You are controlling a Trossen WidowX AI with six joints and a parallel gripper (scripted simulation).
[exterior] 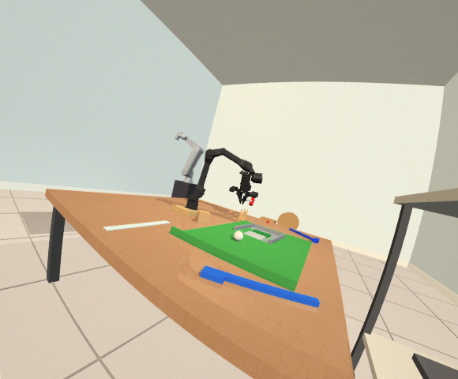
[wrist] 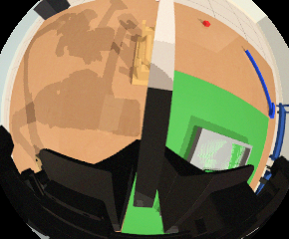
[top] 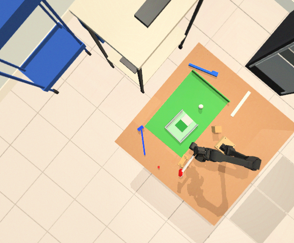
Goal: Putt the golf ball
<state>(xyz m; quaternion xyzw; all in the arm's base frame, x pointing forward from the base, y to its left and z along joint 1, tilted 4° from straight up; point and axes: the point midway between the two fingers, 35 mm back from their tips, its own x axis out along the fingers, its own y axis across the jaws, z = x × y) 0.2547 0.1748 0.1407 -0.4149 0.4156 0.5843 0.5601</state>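
Right now the wooden block is 30 cm to the right of my gripper tip, 9 cm below it and 9 cm behind it. The rest, counted from my gripper tip: small red cube (34 cm to the left, 14 cm ahead, 12 cm below); then green mat (25 cm to the right, 22 cm ahead, 12 cm below); then red putter (11 cm to the left, 2 cm above, 1 cm behind).
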